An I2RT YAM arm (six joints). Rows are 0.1 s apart.
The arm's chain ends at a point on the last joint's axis. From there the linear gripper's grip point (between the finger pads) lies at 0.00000 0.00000 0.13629 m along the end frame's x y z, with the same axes.
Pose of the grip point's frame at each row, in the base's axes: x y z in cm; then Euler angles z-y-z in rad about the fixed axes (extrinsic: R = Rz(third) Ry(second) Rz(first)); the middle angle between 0 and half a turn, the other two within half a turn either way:
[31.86, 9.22, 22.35, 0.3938, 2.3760, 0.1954]
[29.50, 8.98, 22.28, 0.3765, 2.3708, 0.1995]
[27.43, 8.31, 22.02, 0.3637, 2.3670, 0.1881]
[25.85, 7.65, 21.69, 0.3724, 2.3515, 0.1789]
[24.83, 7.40, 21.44, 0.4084, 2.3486, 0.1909]
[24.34, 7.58, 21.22, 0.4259, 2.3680, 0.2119]
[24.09, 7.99, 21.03, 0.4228, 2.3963, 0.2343]
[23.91, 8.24, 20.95, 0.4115, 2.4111, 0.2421]
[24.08, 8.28, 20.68, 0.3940, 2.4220, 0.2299]
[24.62, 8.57, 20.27, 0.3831, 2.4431, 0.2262]
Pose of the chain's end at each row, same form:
[22.60, 7.39, 32.18, 0.3938, 2.3760, 0.1954]
[20.19, 7.10, 32.06, 0.3765, 2.3708, 0.1995]
[18.07, 6.53, 31.76, 0.3637, 2.3670, 0.1881]
[16.32, 5.93, 31.28, 0.3724, 2.3515, 0.1789]
[15.30, 5.56, 31.00, 0.4084, 2.3486, 0.1909]
[15.03, 5.58, 30.97, 0.4259, 2.3680, 0.2119]
[15.10, 5.84, 31.05, 0.4228, 2.3963, 0.2343]
[15.08, 6.06, 31.10, 0.4115, 2.4111, 0.2421]
[15.33, 6.23, 30.93, 0.3940, 2.4220, 0.2299]
[16.08, 6.60, 30.71, 0.3831, 2.4431, 0.2262]

